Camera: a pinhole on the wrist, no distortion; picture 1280 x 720 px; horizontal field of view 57.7 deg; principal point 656.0 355.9 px. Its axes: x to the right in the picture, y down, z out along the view. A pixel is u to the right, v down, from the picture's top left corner.
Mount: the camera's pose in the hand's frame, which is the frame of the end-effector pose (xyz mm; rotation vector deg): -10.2 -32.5 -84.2 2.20 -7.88 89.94
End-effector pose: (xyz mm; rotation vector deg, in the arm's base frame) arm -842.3 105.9 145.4 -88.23 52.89 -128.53
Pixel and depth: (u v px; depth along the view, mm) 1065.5 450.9 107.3
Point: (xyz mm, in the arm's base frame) -807.6 116.2 136.7
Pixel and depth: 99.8 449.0 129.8
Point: -783.2 191.3 202.1
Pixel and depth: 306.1 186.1 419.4
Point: -533.9 135.5 369.1
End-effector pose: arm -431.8 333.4 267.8 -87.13 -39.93 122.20
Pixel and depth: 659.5 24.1 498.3
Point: -856.2 398.6 362.4
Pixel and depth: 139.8 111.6 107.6
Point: -446.3 406.2 325.7
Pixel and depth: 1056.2 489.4 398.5
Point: -717.1 188.5 379.2
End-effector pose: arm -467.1 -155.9 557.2 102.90 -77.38 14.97
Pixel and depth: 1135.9 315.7 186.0
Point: -527.1 -225.4 491.8
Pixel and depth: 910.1 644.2 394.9
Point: -624.1 -290.1 289.2
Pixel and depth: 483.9 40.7 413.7
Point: -417.1 -437.1 332.9
